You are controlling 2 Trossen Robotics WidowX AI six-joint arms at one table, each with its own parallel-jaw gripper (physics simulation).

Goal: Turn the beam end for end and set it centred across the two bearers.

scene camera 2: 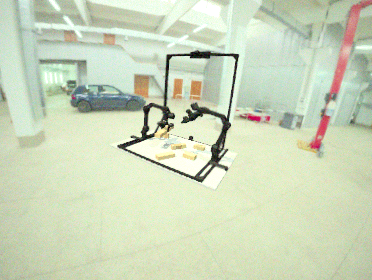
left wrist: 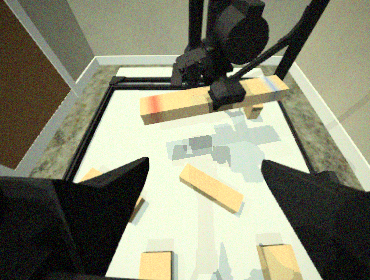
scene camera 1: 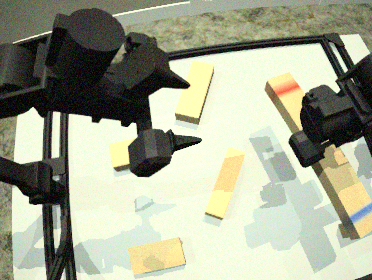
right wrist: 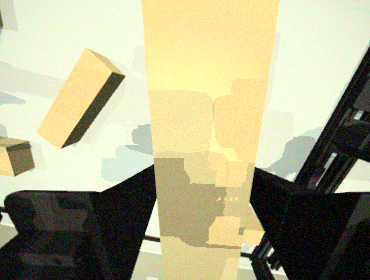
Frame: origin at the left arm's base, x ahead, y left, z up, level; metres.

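Where they show: left gripper, fingertip midpoint: (scene camera 2: pixel 183 122) (left wrist: pixel 204 163) (scene camera 1: pixel 194 112); right gripper, fingertip midpoint: (left wrist: pixel 211 101) (scene camera 1: pixel 319 149) (right wrist: pixel 199 167); left arm's base, link origin: (scene camera 2: pixel 214 160) (scene camera 1: pixel 54 193); right arm's base, link origin: (scene camera 2: pixel 144 137) (left wrist: pixel 192 81) (right wrist: pixel 351 138).
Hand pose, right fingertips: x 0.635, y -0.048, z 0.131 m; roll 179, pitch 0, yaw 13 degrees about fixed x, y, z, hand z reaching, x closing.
Each offset is from my right fingertips to the top centre of the thing.
The long wooden beam @(dx +0.001, dy -0.005, dz +0.034 m) (scene camera 1: pixel 345 192) (scene camera 2: pixel 161 134) (left wrist: pixel 185 102) (right wrist: pixel 210 50) is held above the table, slanting in scene camera 1 with its red band at the upper left and its blue band at the lower right. My right gripper (scene camera 1: pixel 320 145) (right wrist: pixel 199 167) is shut on it near the middle. My left gripper (scene camera 1: pixel 195 113) (left wrist: pixel 204 163) is open and empty, left of the beam in scene camera 1. Plain blocks lie apart: a wide one @(dx -0.383, dy -0.140, dz -0.112 m) (scene camera 1: pixel 157 256) (left wrist: pixel 279 262) and a partly hidden one @(dx -0.401, dy +0.122, dz -0.112 m) (scene camera 1: pixel 119 154) (left wrist: pixel 156 265). Which blocks are the two bearers I cannot tell.
A narrow block @(dx -0.196, dy +0.002, dz -0.106 m) (scene camera 1: pixel 225 182) (left wrist: pixel 212 189) lies between the grippers. A longer block @(dx -0.218, dy +0.270, dz -0.112 m) (scene camera 1: pixel 196 90) lies near the black frame rail (scene camera 1: pixel 250 46). A small block @(dx +0.126, dy -0.178, dz -0.087 m) (left wrist: pixel 254 112) shows below the beam's blue end. The right arm's shadow falls beside the beam.
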